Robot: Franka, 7 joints.
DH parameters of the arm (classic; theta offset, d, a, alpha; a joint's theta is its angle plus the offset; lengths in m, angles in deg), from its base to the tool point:
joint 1: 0 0.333 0 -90
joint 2: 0 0 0 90
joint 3: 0 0.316 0.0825 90
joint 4: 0 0 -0.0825 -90
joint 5: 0 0.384 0 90
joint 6: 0 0 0.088 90
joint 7: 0 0.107 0 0
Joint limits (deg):
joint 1: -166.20..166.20
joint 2: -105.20..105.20
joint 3: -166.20..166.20
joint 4: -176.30..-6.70
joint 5: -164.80..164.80
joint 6: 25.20..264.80
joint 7: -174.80..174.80
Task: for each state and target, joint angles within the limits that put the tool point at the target. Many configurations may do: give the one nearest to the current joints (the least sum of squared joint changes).
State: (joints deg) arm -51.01 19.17 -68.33 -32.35 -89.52 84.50 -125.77
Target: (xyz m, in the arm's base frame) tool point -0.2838 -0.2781 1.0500
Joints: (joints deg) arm -65.98 9.71 -74.30 -43.85 -91.55 102.29 -125.77
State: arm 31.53 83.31 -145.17 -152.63 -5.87 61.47 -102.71
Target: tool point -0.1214 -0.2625 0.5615
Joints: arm 17.69 57.54 -142.53 -137.18 -5.75 81.61 -102.71
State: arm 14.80 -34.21 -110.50 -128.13 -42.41 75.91 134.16
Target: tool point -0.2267 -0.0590 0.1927
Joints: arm -10.29 -20.59 -137.59 -153.62 -43.95 60.60 134.16
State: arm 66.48 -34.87 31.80 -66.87 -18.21 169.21 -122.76
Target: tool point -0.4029 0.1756 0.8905
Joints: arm 74.01 -43.26 43.77 -99.63 -21.10 165.76 -122.76
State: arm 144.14 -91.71 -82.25 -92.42 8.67 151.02 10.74
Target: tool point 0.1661 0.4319 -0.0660
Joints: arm 166.09 -105.20 -128.63 -117.56 9.87 146.38 10.74
